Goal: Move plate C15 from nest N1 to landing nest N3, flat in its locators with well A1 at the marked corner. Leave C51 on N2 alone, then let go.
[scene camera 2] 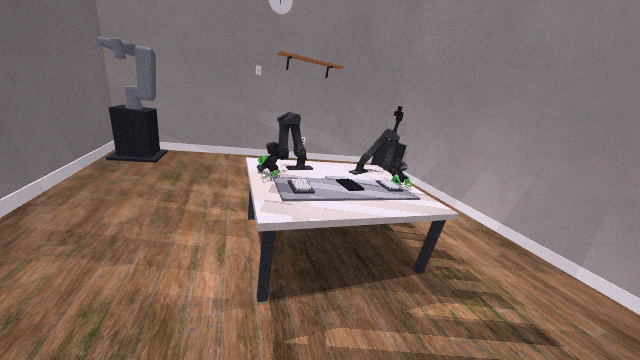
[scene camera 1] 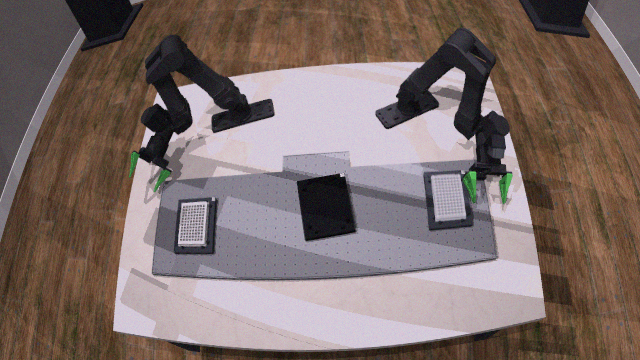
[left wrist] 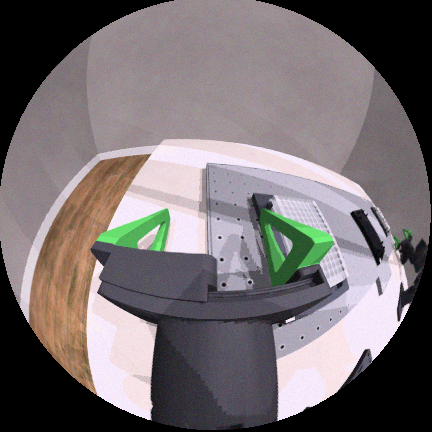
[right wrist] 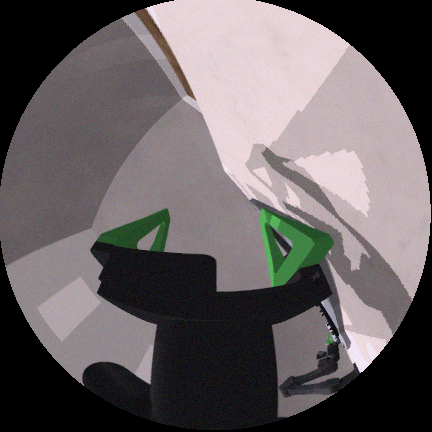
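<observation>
A pale, clear-looking well plate (scene camera 1: 448,197) (scene camera 2: 392,185) (left wrist: 300,207) sits on a dark nest (scene camera 1: 450,225) at the right of scene camera 1. A white well plate (scene camera 1: 193,223) (scene camera 2: 301,184) sits on another dark nest (scene camera 1: 211,230) at the left. I cannot read the plate or nest labels. The middle black nest (scene camera 1: 326,207) (scene camera 2: 350,184) (left wrist: 367,235) is bare, with a white mark at its upper right corner. My left gripper (scene camera 1: 488,202) (left wrist: 214,213) is open and empty, one finger near the right plate's right edge. My right gripper (scene camera 1: 144,183) (right wrist: 214,213) is open and empty beyond the left nest.
All three nests stand on a grey perforated board (scene camera 1: 260,245) on the white table (scene camera 1: 330,310). The board has a raised-looking tab behind the middle nest. Both arm bases (scene camera 1: 243,115) (scene camera 1: 406,111) are mounted behind the board. The left gripper hangs over the board's right edge.
</observation>
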